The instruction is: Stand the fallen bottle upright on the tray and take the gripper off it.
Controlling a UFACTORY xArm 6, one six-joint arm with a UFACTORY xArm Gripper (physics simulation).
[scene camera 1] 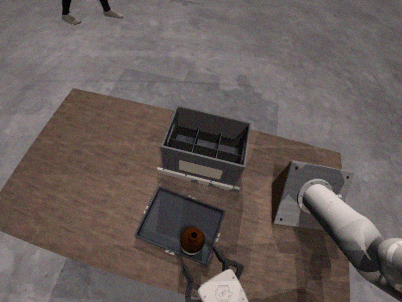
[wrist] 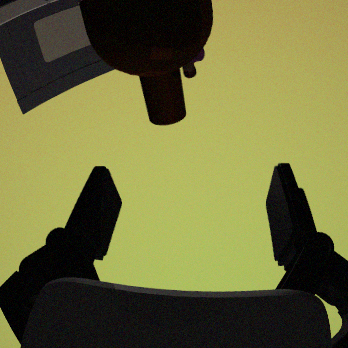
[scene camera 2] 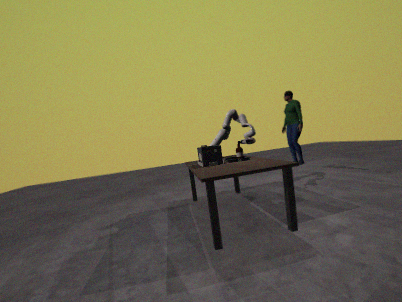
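Seen in the pictures: gripper, fingertip midpoint: (scene camera 1: 199, 256) (wrist: 190, 183) (scene camera 2: 242, 142); arm's base at its link origin: (scene camera 1: 314, 196) (scene camera 2: 210, 150).
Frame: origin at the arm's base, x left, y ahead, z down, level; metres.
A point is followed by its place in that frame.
Note:
The brown bottle (scene camera 1: 193, 240) @(z -0.043, x 0.183, y 0.401 m) (scene camera 2: 239, 150) @(z 0.022, x 0.153, y 0.433 m) (wrist: 150, 40) @(z 0.013, x 0.201, y 0.386 m) stands upright on the grey tray (scene camera 1: 165, 220) @(z 0.108, x 0.099, y 0.495 m), near the tray's edge on the gripper's side. Its mouth points up in scene camera 1, and its neck and shoulder show in the wrist view. My gripper (scene camera 1: 199, 253) @(z -0.057, x 0.225, y 0.383 m) (wrist: 190, 183) @(z -0.057, x 0.225, y 0.383 m) is wide open, with nothing between its fingers. It is off the bottle, and in the wrist view a gap separates the neck from both fingertips. In scene camera 2 the gripper is small and dark beside the top of the bottle. The bottle's base is hidden in the wrist view.
A grey divided crate (scene camera 1: 172, 159) @(z 0.002, x -0.082, y 0.494 m) (scene camera 2: 214, 156) @(z 0.033, x -0.161, y 0.521 m) (wrist: 25, 87) @(z -0.026, x -0.050, y 0.282 m) stands on the wooden table (scene camera 1: 100, 165) @(z 0.113, x -0.080, y 0.777 m) (scene camera 2: 260, 166) @(z 0.113, x -0.016, y 1.023 m), beyond the tray. The arm's base plate (scene camera 1: 287, 212) @(z 0.053, x 0.047, y 0.082 m) is right of the crate. A person in green (scene camera 2: 293, 112) stands beyond the table.

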